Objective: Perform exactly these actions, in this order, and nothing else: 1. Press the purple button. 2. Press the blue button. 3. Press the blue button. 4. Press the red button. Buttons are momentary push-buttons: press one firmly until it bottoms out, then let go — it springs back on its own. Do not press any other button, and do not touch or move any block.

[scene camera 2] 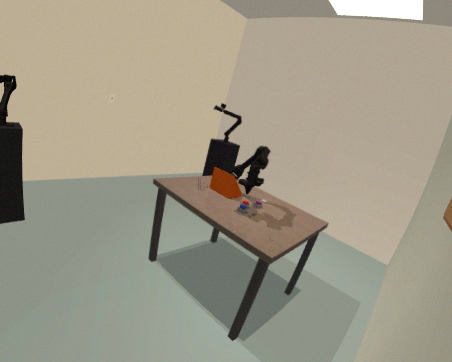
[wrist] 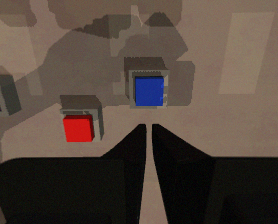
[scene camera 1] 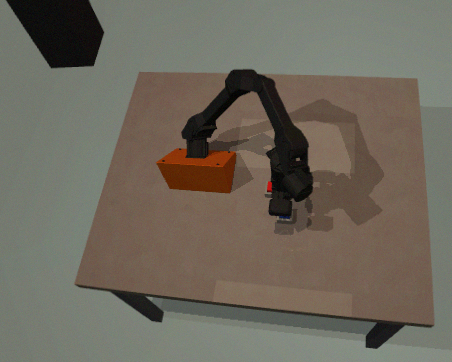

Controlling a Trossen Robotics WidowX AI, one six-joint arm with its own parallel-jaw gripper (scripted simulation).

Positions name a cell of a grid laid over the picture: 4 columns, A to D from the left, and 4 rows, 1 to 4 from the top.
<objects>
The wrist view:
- my gripper: C3
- red button: B3
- blue button: C2
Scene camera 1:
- my gripper: C3
</objects>
